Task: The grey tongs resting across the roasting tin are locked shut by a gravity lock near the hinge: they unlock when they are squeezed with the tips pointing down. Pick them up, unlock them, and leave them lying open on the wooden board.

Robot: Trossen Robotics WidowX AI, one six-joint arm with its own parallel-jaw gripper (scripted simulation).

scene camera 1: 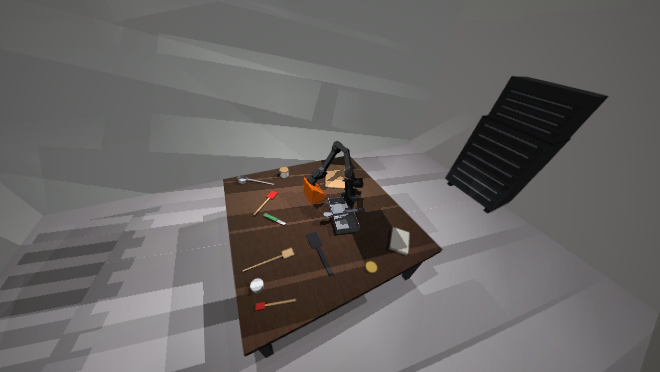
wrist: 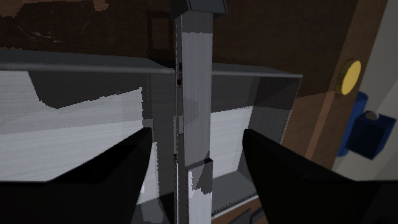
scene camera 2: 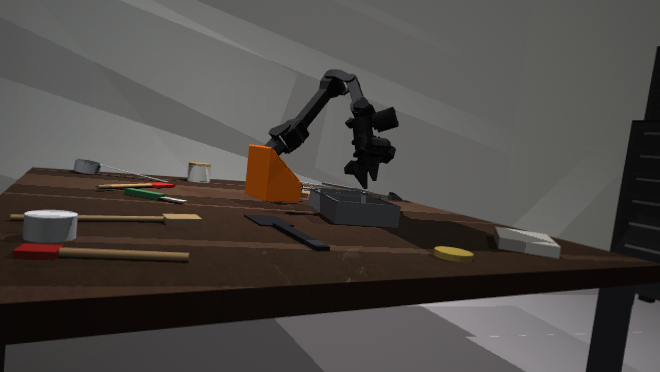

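Observation:
Gripper (scene camera 2: 369,184) in sight. Black spatula (scene camera 2: 263,220), roasting tin (scene camera 2: 365,211) visible. Gripper (wrist: 198,135) again. Roasting tin (wrist: 69,108) too.

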